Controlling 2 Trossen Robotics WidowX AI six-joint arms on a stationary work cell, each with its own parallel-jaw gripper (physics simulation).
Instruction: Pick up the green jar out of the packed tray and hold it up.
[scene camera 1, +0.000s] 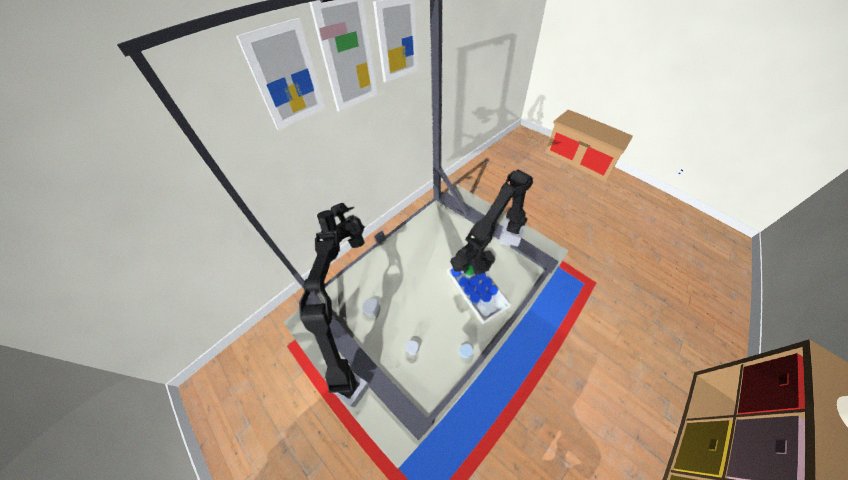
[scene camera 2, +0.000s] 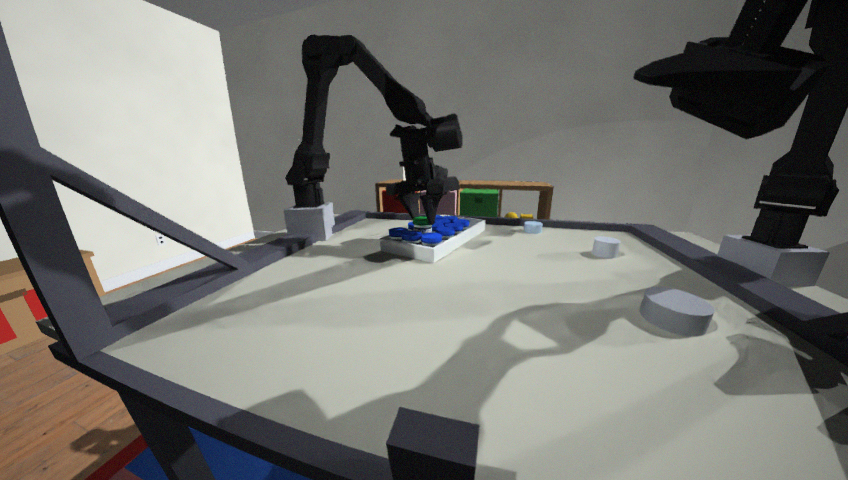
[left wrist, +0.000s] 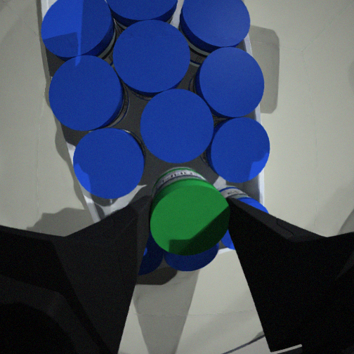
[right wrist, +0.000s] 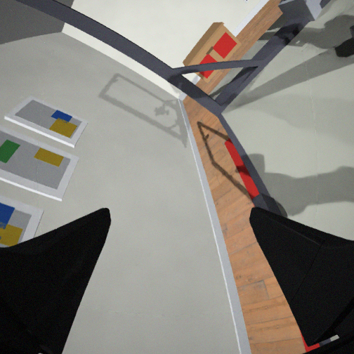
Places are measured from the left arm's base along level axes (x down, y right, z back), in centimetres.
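Pixels of known places: left gripper, fingertip midpoint: (scene camera 1: 469, 272) (scene camera 2: 424, 224); right gripper, fingertip midpoint: (scene camera 1: 358, 216); left arm's base at its link origin: (scene camera 1: 513, 228) (scene camera 2: 309, 205); right arm's base at its link origin: (scene camera 1: 348, 386) (scene camera 2: 773, 242).
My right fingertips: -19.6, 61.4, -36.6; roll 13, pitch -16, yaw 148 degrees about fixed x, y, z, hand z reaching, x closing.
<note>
For each thing: its top centre in the pictures, then the offset to it from my right fingertips, as dx, dy, dz.
- green-lidded jar at its top centre: (scene camera 2: 422, 218) (scene camera 1: 469, 269) +21.1, -48.2, +6.5
- wide grey cylinder at its top centre: (scene camera 2: 678, 299) (scene camera 1: 370, 306) +25.3, -14.8, -25.0
- smaller pale cylinder at its top centre: (scene camera 2: 607, 239) (scene camera 1: 411, 346) +24.8, -38.7, -33.5
The green-lidded jar (scene camera 1: 470, 270) (scene camera 2: 421, 221) (left wrist: 190, 217) is between the fingertips of my left gripper (scene camera 2: 423, 218) (left wrist: 188, 203), which is shut on it. Its lid stands a little above the blue lids around it, and part of its label shows in the left wrist view. The white tray (scene camera 1: 499, 314) (scene camera 2: 458, 246) holds several blue-lidded jars (scene camera 1: 479, 288) (scene camera 2: 446, 227) (left wrist: 176, 126), packed close together. Whether the green jar's base is clear of the tray is hidden. My right gripper (right wrist: 181, 215) is open and empty, raised high at the left in scene camera 1.
A wide grey cylinder (scene camera 1: 371, 306) (scene camera 2: 676, 311), a smaller pale cylinder (scene camera 1: 411, 346) (scene camera 2: 605, 246) and a light blue one (scene camera 1: 466, 350) (scene camera 2: 532, 227) stand apart on the table. Dark frame posts (scene camera 1: 436, 101) rise at the table's edge.
</note>
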